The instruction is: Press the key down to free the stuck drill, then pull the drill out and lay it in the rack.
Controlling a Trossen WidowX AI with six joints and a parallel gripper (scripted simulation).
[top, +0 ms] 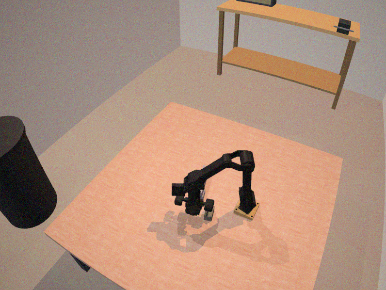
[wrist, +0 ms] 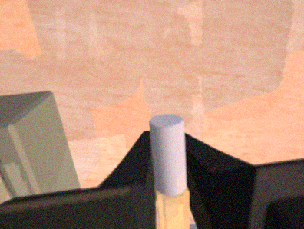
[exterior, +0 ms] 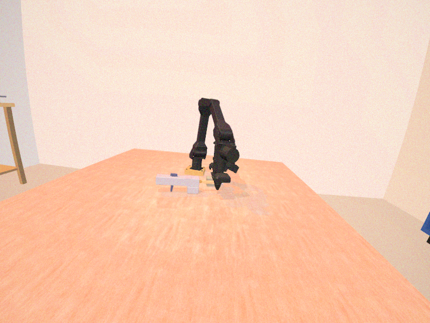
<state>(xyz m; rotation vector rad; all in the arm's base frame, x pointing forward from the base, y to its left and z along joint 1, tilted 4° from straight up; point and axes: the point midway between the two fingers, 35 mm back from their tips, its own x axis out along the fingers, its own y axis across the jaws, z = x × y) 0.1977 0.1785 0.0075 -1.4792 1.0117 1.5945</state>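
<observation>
Now: the drill 4 cm above my gripper tip, 3 cm to the right of it and 2 cm ahead of it. The rest, counted from my gripper tip: olive rack (7 cm behind, 4 cm to the right, 1 cm above); then blue key (18 cm to the right, 8 cm ahead, 4 cm above).
</observation>
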